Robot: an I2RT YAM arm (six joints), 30 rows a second.
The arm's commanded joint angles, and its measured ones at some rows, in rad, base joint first. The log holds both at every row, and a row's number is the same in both.
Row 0, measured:
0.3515, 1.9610, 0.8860, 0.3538, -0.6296, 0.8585
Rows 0 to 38, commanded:
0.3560, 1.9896, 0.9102, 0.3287, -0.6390, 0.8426
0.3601, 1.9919, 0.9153, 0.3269, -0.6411, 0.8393
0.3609, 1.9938, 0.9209, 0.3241, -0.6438, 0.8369
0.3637, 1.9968, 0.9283, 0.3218, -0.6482, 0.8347
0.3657, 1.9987, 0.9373, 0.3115, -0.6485, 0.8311
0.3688, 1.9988, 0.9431, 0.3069, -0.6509, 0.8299
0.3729, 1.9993, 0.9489, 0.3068, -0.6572, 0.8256
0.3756, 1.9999, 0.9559, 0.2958, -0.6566, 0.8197
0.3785, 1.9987, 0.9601, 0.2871, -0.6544, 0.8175
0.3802, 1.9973, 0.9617, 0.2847, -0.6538, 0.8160
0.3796, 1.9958, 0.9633, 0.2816, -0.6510, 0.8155
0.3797, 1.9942, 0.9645, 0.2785, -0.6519, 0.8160
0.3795, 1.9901, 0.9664, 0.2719, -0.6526, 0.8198
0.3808, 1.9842, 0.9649, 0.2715, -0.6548, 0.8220
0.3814, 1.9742, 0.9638, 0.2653, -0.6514, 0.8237
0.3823, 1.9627, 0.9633, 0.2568, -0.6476, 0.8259
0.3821, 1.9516, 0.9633, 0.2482, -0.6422, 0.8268
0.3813, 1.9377, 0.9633, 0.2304, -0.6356, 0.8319
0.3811, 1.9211, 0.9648, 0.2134, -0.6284, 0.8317
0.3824, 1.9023, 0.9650, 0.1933, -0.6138, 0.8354
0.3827, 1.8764, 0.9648, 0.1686, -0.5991, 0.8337
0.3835, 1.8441, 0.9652, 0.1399, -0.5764, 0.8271
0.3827, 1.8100, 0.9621, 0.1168, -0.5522, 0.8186
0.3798, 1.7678, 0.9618, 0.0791, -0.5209, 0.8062
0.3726, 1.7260, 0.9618, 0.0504, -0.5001, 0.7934
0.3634, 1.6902, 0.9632, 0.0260, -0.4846, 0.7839
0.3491, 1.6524, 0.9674, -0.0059, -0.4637, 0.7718
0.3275, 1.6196, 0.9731, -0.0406, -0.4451, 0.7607
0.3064, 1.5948, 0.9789, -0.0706, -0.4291, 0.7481
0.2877, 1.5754, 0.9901, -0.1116, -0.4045, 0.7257
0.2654, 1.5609, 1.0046, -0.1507, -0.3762, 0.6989
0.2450, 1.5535, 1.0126, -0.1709, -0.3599, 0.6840
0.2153, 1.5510, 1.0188, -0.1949, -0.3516, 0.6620
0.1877, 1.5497, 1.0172, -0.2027, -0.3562, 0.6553
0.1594, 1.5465, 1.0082, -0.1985, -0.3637, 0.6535
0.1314, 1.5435, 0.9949, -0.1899, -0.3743, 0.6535
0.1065, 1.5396, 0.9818, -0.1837, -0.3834, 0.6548
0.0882, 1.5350, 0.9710, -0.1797, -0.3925, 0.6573
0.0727, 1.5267, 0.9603, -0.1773, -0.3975, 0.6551
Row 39, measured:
0.1020, 1.5414, 0.9901, -0.1169, -0.3981, 0.6895
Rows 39 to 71, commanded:
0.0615, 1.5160, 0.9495, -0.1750, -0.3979, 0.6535
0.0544, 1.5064, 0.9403, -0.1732, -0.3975, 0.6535
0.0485, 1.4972, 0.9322, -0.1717, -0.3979, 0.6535
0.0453, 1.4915, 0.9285, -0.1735, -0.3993, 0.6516
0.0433, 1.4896, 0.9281, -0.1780, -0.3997, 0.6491
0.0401, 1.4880, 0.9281, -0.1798, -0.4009, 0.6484
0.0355, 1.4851, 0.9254, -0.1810, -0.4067, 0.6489
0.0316, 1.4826, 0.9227, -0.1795, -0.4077, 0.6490
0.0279, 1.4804, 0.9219, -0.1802, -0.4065, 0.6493
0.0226, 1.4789, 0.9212, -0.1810, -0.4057, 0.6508
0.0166, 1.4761, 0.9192, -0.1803, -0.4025, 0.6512
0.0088, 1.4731, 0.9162, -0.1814, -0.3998, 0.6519
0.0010, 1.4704, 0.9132, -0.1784, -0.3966, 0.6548
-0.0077, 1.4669, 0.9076, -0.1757, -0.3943, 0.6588
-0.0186, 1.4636, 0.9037, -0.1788, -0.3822, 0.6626
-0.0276, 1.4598, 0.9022, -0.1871, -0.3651, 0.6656
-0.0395, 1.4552, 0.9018, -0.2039, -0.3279, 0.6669
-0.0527, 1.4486, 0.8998, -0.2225, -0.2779, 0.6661
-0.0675, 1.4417, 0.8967, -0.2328, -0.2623, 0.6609
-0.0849, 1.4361, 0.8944, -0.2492, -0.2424, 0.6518
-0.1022, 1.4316, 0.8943, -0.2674, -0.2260, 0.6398
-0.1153, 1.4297, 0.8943, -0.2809, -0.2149, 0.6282
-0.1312, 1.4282, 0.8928, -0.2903, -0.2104, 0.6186
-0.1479, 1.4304, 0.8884, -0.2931, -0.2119, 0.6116
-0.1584, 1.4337, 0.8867, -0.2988, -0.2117, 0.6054
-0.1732, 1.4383, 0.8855, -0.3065, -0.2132, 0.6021
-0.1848, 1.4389, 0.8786, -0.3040, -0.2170, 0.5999
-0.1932, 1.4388, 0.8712, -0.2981, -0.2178, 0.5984
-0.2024, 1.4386, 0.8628, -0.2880, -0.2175, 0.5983
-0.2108, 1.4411, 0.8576, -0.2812, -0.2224, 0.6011
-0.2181, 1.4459, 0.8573, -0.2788, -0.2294, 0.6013
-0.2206, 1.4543, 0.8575, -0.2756, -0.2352, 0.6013
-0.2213, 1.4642, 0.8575, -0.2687, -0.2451, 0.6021
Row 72, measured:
-0.2142, 1.4487, 0.8650, -0.2634, -0.2359, 0.6197
